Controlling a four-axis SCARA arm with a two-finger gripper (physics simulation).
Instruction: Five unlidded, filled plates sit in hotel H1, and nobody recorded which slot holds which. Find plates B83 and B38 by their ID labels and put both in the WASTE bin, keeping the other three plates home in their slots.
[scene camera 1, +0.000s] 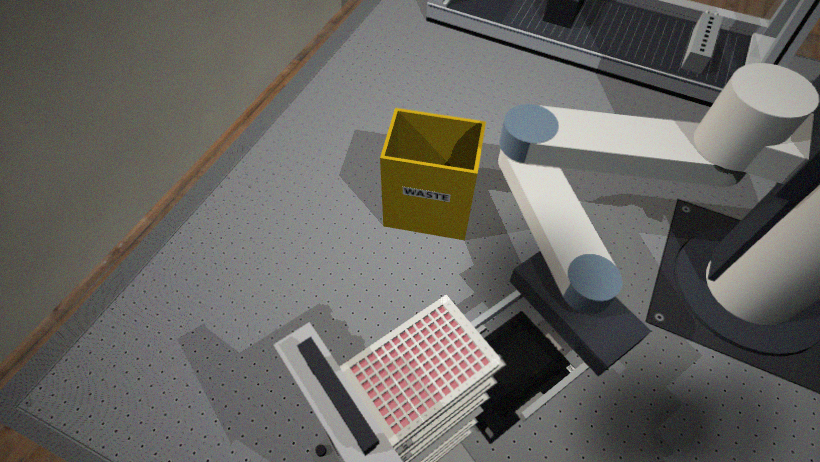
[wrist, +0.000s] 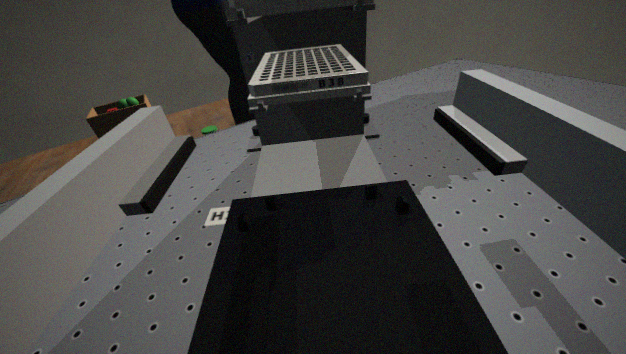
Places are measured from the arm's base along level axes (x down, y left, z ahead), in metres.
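Pixels of known places: gripper, fingertip midpoint: (wrist: 311, 109); arm's base, link origin: (scene camera 1: 744, 291).
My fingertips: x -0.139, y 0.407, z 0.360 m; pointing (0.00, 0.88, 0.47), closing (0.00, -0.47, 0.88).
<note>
For each thing: its top centre in the pictures, then the offset to it from my fingertips. "pt": a spot on its surface instead. Level surfaces: height alone.
- top plate, top centre: (scene camera 1: 420, 364) dx -0.262, dy +0.113, dz +0.060 m
- Plate B38, top centre: (wrist: 304, 59) dx +0.004, dy +0.113, dz +0.060 m
- yellow WASTE bin, top centre: (scene camera 1: 434, 139) dx -0.073, dy -0.308, dz +0.227 m
- black pad, surface spot: (wrist: 340, 270) pt dx +0.067, dy -0.036, dz -0.013 m
- H1 label, surface spot: (wrist: 216, 216) pt dx +0.126, dy +0.112, dz -0.059 m
- dark tray, surface height: dx +0.078 m
- white rack, surface spot: (scene camera 1: 701, 45) pt dx +0.033, dy -0.925, dz -0.151 m
Hotel H1 (scene camera 1: 291, 344) (wrist: 310, 120) holds a stack of plates. The top plate (scene camera 1: 424, 367) has pink-filled wells; edges of several plates show beneath it. Plate B38 (wrist: 308, 72) sits low in the hotel in the wrist view, its label readable on the front edge. A dark underside hangs above it, with no label readable. Plate B83 cannot be told in either view. The yellow WASTE bin (scene camera 1: 424, 216) stands upright; the inside that shows is bare. My gripper (scene camera 1: 500, 367) (wrist: 311, 109) is open and empty in front of the hotel, its fingers apart on either side at about B38's height.
A black pad (scene camera 1: 519, 367) (wrist: 340, 270) lies on the perforated deck in front of the hotel, beside the H1 label (wrist: 216, 216). A dark tray (scene camera 1: 631, 48) with a white rack (scene camera 1: 701, 45) stands at the top right. A brown box (wrist: 117, 119) is beyond the left finger.
</note>
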